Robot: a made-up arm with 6 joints.
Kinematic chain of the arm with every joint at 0, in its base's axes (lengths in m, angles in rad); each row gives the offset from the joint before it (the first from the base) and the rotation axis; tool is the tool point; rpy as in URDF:
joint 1: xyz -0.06 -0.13 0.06 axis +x
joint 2: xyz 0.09 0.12 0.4 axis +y
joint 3: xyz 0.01 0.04 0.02 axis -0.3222 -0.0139 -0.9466
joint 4: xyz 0 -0.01 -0.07 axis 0.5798 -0.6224 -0.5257
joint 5: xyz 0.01 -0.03 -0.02 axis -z
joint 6: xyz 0 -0.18 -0.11 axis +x
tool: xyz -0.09 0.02 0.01 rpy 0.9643 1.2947 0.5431
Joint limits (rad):
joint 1: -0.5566..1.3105
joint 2: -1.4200..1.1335
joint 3: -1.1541..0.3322
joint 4: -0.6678..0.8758
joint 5: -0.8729..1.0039
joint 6: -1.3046..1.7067
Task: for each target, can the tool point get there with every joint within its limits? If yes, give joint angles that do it. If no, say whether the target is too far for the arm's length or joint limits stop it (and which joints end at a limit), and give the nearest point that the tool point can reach.
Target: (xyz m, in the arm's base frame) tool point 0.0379 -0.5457 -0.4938
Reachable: no: joint limits stop it (at a limit: joint 1, joint 3, joint 6) | nearest point 0.0346 -0.4685 0.0229 | short by 0.522 m
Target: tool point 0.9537 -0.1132 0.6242
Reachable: no: too far | nearest point 0.3421 -0.1158 0.5356 | short by 0.618 m
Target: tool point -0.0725 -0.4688 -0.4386
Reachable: no: joint limits stop it (at a limit: joint 1, joint 3, joint 6) | nearest point -0.0217 -0.4487 0.0234 | short by 0.465 m
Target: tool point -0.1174 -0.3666 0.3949
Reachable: yes | joints 0.5008 0.3701 0.1745 -0.5119 0.4212 1.2757
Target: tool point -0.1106 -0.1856 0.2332
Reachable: yes | joints 0.6773 0.1528 0.1809 0.4646 0.2589 -0.8506
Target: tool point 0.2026 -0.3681 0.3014
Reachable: yes | joints 0.6197 -1.2243 0.0018 0.1144 -0.4093 -0.0033
